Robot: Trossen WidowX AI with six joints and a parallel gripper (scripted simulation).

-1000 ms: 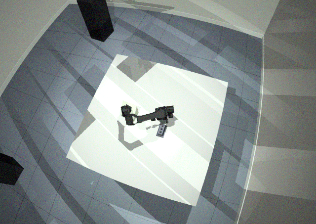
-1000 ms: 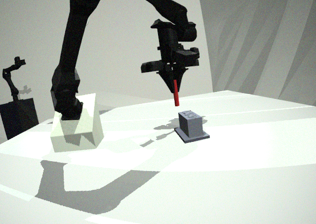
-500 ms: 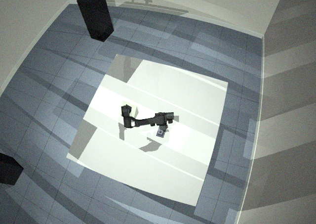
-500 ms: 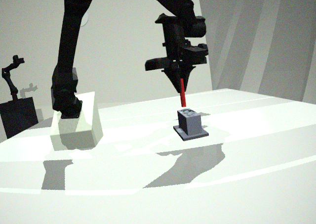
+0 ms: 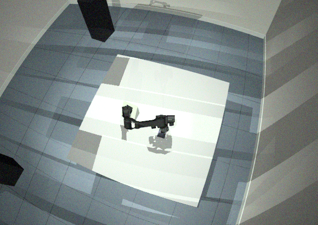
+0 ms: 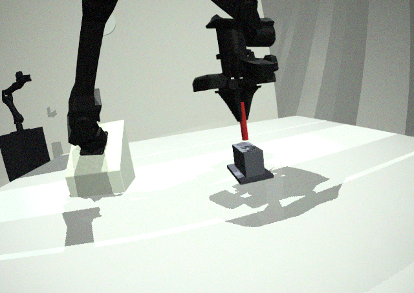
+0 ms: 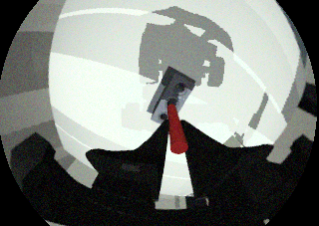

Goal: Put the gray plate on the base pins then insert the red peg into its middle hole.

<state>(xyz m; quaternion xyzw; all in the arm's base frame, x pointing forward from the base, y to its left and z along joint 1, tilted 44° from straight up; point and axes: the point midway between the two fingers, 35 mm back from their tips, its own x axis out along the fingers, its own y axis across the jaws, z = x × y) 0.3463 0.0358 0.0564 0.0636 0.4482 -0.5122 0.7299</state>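
The red peg lies right at my gripper tip. Also, from my gripper tip: gray plate: 70 mm below; base: 110 mm below.
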